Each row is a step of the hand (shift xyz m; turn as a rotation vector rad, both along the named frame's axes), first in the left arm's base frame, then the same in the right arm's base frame.
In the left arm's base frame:
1: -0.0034 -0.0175 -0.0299 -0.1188 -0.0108 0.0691
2: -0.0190 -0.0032 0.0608 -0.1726 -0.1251 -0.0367
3: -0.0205 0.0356 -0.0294 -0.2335 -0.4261 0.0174
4: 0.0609 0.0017 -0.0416 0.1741 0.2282 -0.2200
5: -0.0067 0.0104 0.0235 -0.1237 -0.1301 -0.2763
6: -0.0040 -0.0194 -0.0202 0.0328 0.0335 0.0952
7: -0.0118 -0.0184 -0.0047 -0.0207 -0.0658 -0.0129
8: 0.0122 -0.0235 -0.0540 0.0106 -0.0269 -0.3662
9: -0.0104 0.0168 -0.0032 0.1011 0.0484 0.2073
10: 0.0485 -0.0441 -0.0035 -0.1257 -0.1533 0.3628
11: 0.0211 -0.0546 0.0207 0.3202 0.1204 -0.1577
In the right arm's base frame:
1: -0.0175 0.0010 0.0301 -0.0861 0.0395 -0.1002
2: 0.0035 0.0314 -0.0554 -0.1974 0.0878 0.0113
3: -0.0212 -0.0458 0.0000 -0.2996 0.3763 0.0709
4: 0.0411 -0.0198 0.0580 0.1308 -0.3011 0.1518
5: 0.0045 0.0019 -0.0261 -0.2385 -0.0212 0.2264
6: -0.0150 0.0073 0.0229 0.0707 0.0170 -0.0772
7: -0.0164 0.0136 0.0067 -0.0378 0.0510 0.0298
8: -0.0131 -0.0049 0.0585 -0.1254 -0.1514 0.3103
9: -0.0069 -0.0165 -0.0089 0.1757 0.0593 -0.1454
10: 0.0332 0.0383 0.0417 -0.0200 0.3049 -0.2785
11: 0.0145 0.0584 0.0154 0.2621 -0.1729 0.2081

